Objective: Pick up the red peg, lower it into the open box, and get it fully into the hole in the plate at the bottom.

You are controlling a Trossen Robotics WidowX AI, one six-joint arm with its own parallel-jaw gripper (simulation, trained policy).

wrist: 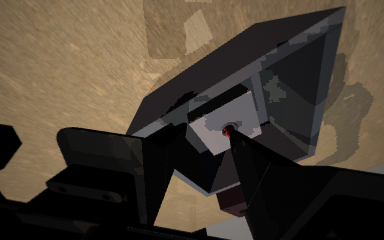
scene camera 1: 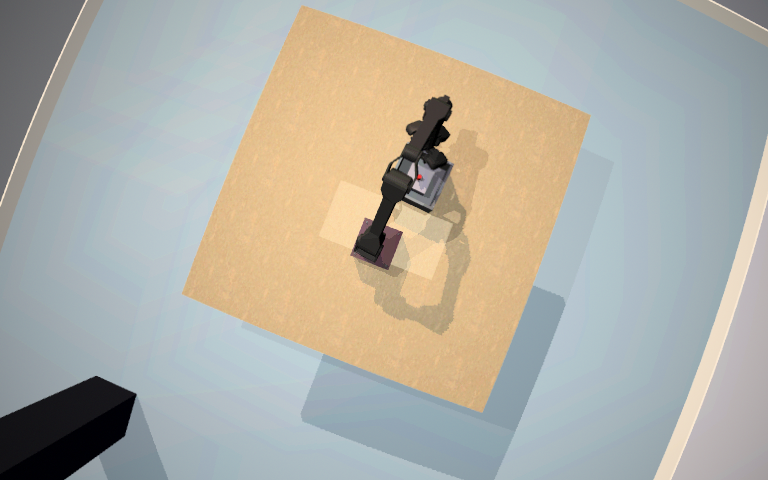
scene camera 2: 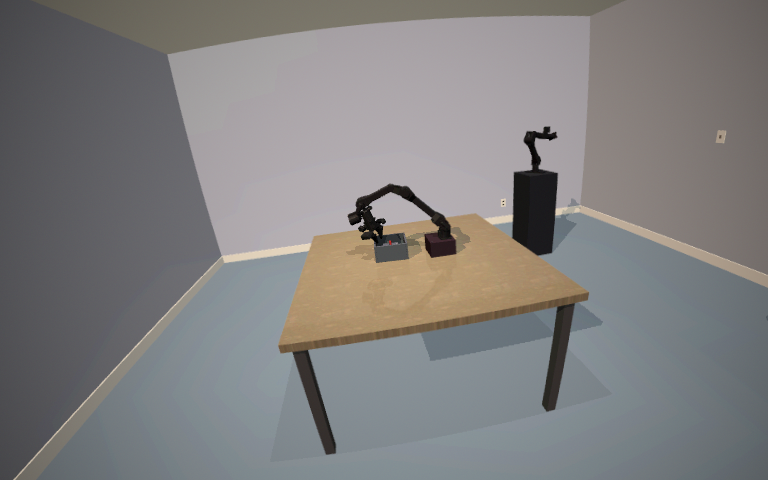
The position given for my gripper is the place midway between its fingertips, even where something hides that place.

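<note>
From scene camera 1 I can see my gripper point(scene camera 1: 422, 158), along with a grey box point(scene camera 1: 426, 202). Then the wrist one's got a plate point(wrist: 235, 107), the box point(wrist: 287, 63) and my gripper point(wrist: 208, 130). And in scene camera 2 you'd find the box point(scene camera 2: 394, 252).
</note>
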